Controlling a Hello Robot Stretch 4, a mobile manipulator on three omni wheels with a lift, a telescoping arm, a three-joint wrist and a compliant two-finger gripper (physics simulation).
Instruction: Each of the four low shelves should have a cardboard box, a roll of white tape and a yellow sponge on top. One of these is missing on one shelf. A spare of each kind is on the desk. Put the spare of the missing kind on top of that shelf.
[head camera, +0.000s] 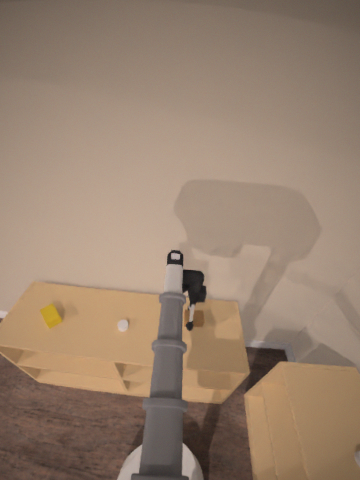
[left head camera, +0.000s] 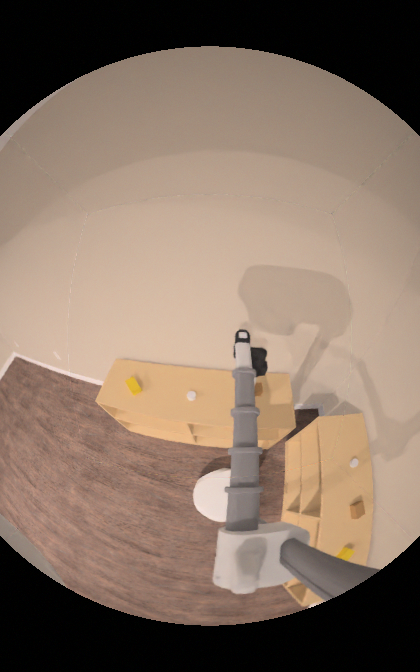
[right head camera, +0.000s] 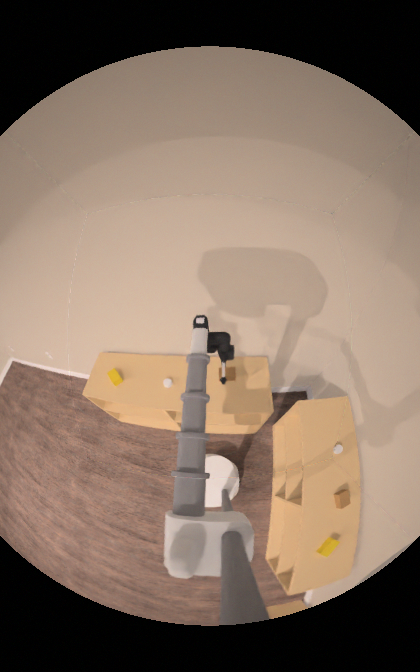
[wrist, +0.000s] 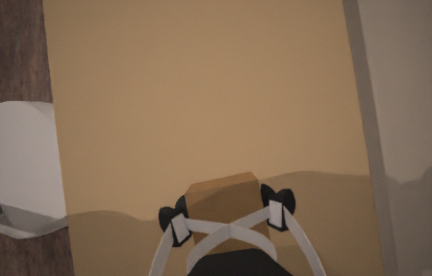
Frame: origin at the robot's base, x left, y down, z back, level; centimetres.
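Seen in the pictures: gripper, fingertip midpoint: (head camera: 189, 320) (wrist: 226, 204).
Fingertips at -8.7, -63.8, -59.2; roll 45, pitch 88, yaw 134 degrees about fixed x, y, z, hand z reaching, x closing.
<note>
Offsets run from my fingertips to a thing's top centre, as dx, dy, dz. Level surfaces: height alone.
My gripper (head camera: 192, 321) (right head camera: 225, 376) (wrist: 226, 204) is shut on a brown cardboard box @[-2.0, -4.5, -0.1] (head camera: 198, 318) (left head camera: 258, 389) (right head camera: 230, 373) (wrist: 225, 197), held over the right part of the far low shelf @[dy +5.5] (head camera: 90, 320) (left head camera: 160, 400) (right head camera: 140, 372) (wrist: 200, 100). Whether the box touches the shelf top I cannot tell. On that shelf a roll of white tape @[+32.4, +3.1, +2.6] (head camera: 123, 325) (left head camera: 191, 395) (right head camera: 168, 382) stands near the middle and a yellow sponge @[+69.3, +1.0, +1.2] (head camera: 51, 316) (left head camera: 133, 386) (right head camera: 115, 377) lies at the left. The arm hides part of the shelf top. The desk cannot be made out.
A second low shelf (head camera: 325, 400) (left head camera: 332, 480) (right head camera: 320, 480) at the right bears white tape (left head camera: 354, 462) (right head camera: 338, 448), a cardboard box (left head camera: 357, 510) (right head camera: 342, 499) and a yellow sponge (left head camera: 345, 554) (right head camera: 327, 547). A wall rises behind the far shelf. My white base (left head camera: 212, 495) (right head camera: 220, 480) (wrist: 30, 160) stands before it.
</note>
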